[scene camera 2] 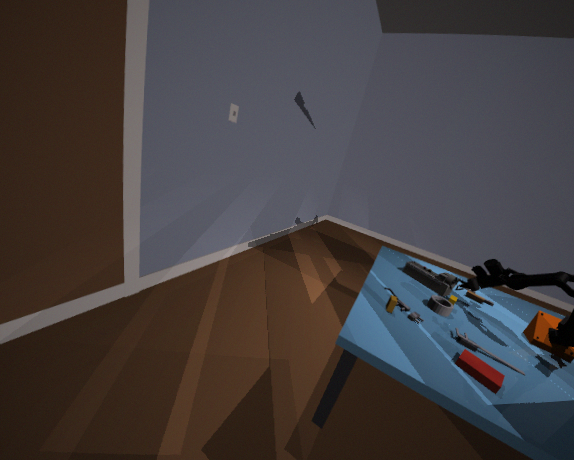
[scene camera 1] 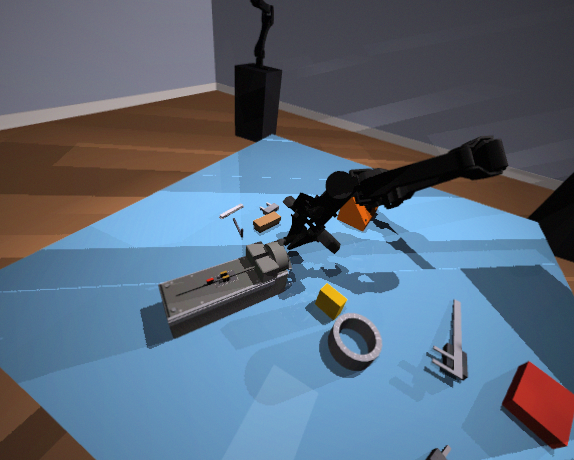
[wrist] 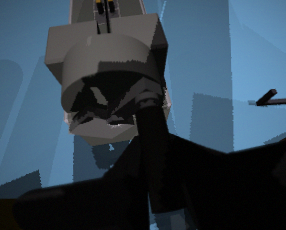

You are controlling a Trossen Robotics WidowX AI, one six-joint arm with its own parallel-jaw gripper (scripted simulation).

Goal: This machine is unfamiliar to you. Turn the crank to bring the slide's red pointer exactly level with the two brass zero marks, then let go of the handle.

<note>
I see my gripper (scene camera 1: 286, 247), a dark crank handle (wrist: 164, 184) and a caliper (scene camera 1: 454, 358).
My gripper is seen too in the wrist view (wrist: 150, 139). The wrist view does not show the caliper: it is out of frame.
</note>
